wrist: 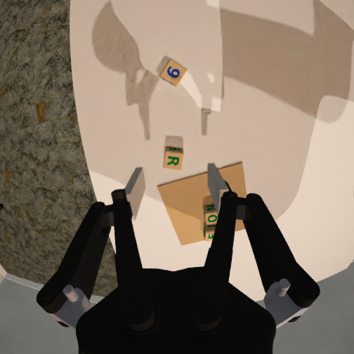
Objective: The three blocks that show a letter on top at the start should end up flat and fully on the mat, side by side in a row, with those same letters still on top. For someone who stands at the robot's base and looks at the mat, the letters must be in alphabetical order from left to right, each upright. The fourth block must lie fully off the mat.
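Note:
My gripper is partly open and empty, fingers apart above the table. A wooden block with a green R on top stands off the mat, in the view between the fingertips and slightly above them; its R looks turned sideways. The tan mat lies lower right, partly behind the right finger. On it, a block with a green Q is partly hidden by that finger; an N shows on its side face. The block with a green F sits just below Q in the view, also partly hidden. Any gap between them is unclear.
A block with a blue 9 or 6 on top lies off the mat, rotated, near the top of the view. Shadows of the arm and gripper cross the pale table. Rough stone-like ground shows beyond the table's left edge.

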